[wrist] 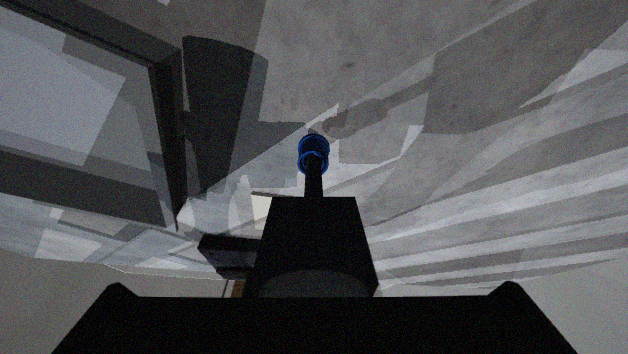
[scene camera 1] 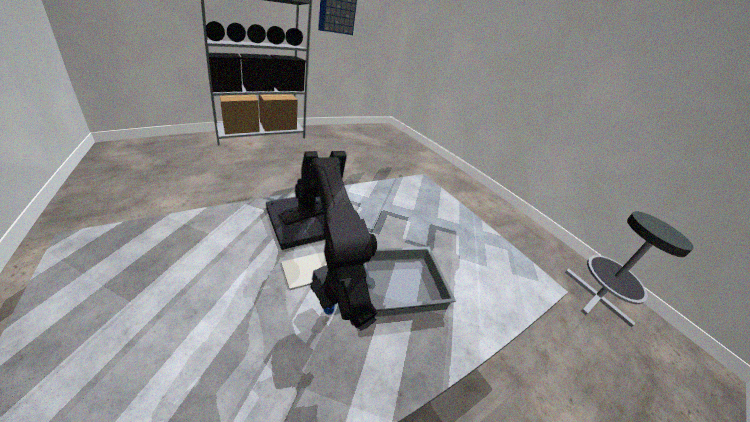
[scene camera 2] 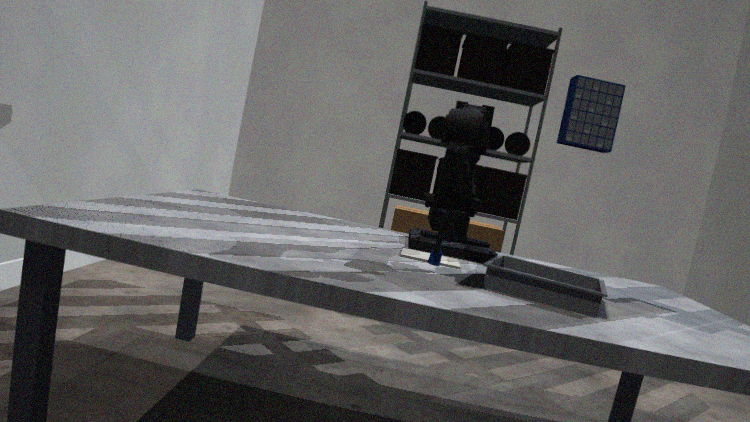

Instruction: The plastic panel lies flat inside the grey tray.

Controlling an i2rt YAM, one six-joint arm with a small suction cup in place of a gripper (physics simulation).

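Frame: origin at the arm's base, x right, y up, z back, level; millimetres.
Seen in the pictures: end effector, tool point: (wrist: 313, 148) (scene camera 1: 328, 309) (scene camera 2: 434, 262); arm's base, origin of the base link: (scene camera 1: 306, 212) (scene camera 2: 454, 240).
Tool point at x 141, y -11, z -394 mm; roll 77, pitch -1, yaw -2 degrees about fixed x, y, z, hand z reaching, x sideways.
Pixels of each thing's middle, then the offset from my tool point to it.
- plastic panel, body centre: (wrist: 298, 218) (scene camera 2: 430, 258) (scene camera 1: 308, 269) dx -27, dy -17, dz +162 mm
- grey tray, body centre: (wrist: 19, 119) (scene camera 2: 544, 283) (scene camera 1: 403, 279) dx -244, dy +5, dz -34 mm
The plastic panel (scene camera 1: 300, 271) (scene camera 2: 413, 255) (wrist: 261, 208) is a thin cream sheet lying flat on the table, outside the tray, near the robot's base. The arm hides part of it in scene camera 1, and the cup stands in front of it in scene camera 2. The grey tray (scene camera 1: 414, 307) (scene camera 2: 545, 294) (wrist: 167, 115) stands to the right of the panel in both scene views; no panel shows in its visible part. My blue suction cup (scene camera 1: 328, 310) (scene camera 2: 434, 258) (wrist: 313, 150) points down above the table, on the front side of the panel and left of the tray. It is open and carries nothing.
The robot's black base (scene camera 1: 283, 235) stands behind the panel. The arm leans over the tray's left side in scene camera 1. A stool (scene camera 1: 659, 234) stands on the floor at the right. A shelf rack (scene camera 1: 256, 93) (scene camera 2: 493, 23) stands behind the table (scene camera 1: 199, 346) (scene camera 2: 314, 295).
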